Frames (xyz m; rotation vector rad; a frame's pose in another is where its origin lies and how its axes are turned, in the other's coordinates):
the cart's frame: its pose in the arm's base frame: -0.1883 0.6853 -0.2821 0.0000 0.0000 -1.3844
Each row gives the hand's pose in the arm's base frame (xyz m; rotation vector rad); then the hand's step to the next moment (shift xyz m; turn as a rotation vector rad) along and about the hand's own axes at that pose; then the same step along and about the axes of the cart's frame.
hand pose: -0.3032 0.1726 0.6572 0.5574 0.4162 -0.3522
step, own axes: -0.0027 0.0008 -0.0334 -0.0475 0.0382 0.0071
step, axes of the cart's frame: -0.0221 -0.0074 -0.0241 -0.0396 -0.0154 0.0443
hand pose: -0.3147 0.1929 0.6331 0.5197 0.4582 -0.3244
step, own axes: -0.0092 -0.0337 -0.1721 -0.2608 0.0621 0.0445
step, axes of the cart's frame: -0.0806 -0.0653 -0.1417 -0.1063 -0.1647 0.1883
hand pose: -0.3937 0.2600 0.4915 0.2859 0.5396 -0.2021
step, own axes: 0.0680 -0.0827 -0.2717 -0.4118 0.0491 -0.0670
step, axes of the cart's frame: -0.0185 -0.0919 -0.2766 -0.1801 -0.3372 0.1743
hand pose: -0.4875 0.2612 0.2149 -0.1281 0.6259 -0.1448
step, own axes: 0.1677 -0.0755 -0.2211 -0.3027 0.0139 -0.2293
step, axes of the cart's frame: 0.1171 -0.0258 -0.2614 -0.1178 -0.3611 -0.0129
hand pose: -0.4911 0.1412 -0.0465 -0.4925 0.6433 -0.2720
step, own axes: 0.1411 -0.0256 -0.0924 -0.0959 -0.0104 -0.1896
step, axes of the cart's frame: 0.1163 0.0270 -0.1219 0.0017 -0.1982 -0.0773
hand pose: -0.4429 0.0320 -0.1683 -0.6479 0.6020 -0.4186
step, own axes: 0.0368 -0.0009 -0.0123 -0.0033 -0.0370 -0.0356
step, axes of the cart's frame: 0.0289 0.0146 -0.0214 0.0339 -0.0385 0.0031
